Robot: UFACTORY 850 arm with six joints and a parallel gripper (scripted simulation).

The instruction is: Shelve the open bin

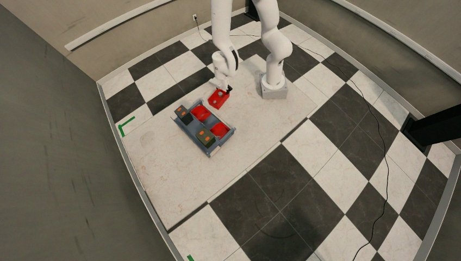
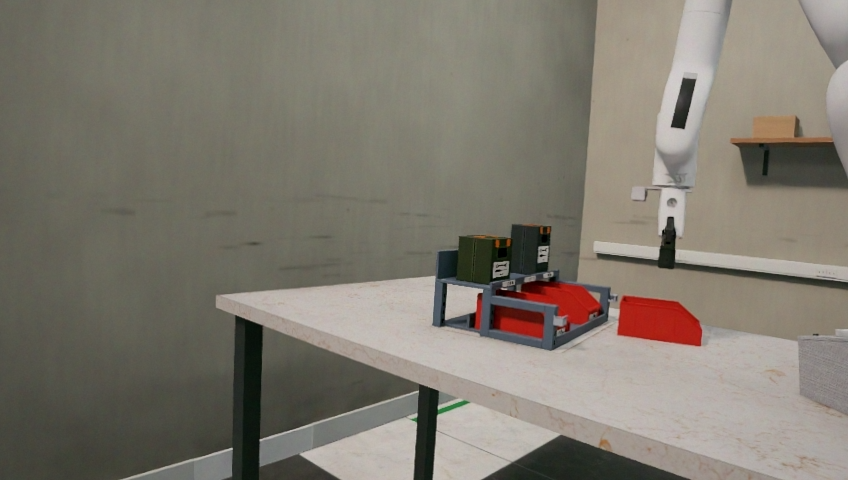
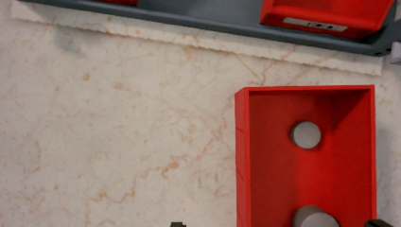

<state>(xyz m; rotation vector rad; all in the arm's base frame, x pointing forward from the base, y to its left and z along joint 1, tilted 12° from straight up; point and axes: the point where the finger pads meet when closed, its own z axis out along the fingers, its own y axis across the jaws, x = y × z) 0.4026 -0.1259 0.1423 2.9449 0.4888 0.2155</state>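
Right now the red open bin is 13 cm below my hand, 5 cm to the right of it and 2 cm ahead of it. From my hand the other things lie so: grey-blue shelf (26 cm ahead, 10 cm to the left, 10 cm below); large grey disc (16 cm below, 8 cm to the right, 2 cm behind); dark grey box (34 cm ahead, 1 cm below).
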